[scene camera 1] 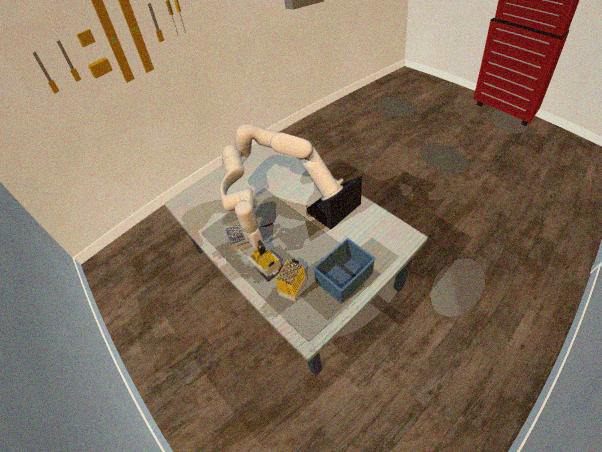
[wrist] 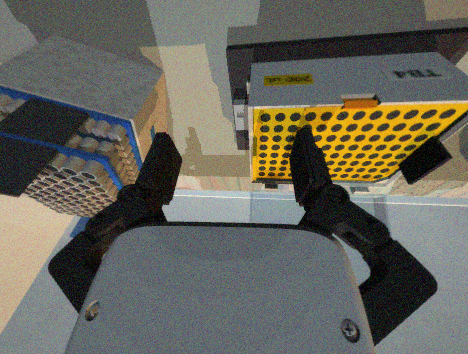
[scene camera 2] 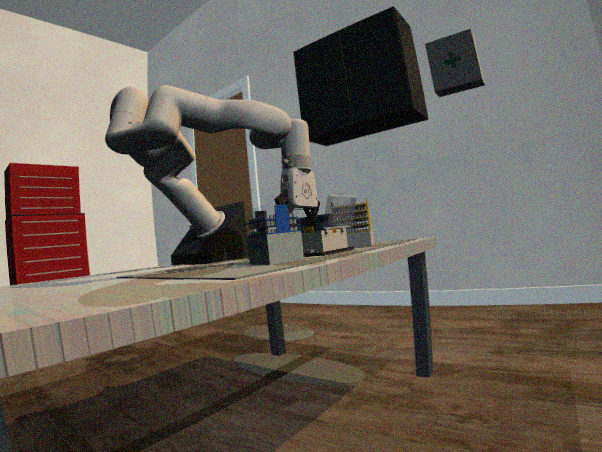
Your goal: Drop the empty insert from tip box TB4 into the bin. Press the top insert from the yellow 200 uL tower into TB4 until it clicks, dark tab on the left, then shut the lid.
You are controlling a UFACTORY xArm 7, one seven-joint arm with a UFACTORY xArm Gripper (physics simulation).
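Observation:
Tip box TB4 has its clear lid raised. A yellow insert with dark, empty-looking holes lies in its top; a black tab shows at the right end in the wrist view. My gripper is open and empty. In the wrist view one finger overlaps the left part of the yellow insert; the other is by the blue rack tower. The yellow tower stands beside TB4 with inserts stacked. The blue bin stands beyond the yellow tower.
A blue-edged rack tower stands on TB4's other side, close to the left finger in the wrist view. A dark holder borders TB4. The arm's black base stands at the back of the table.

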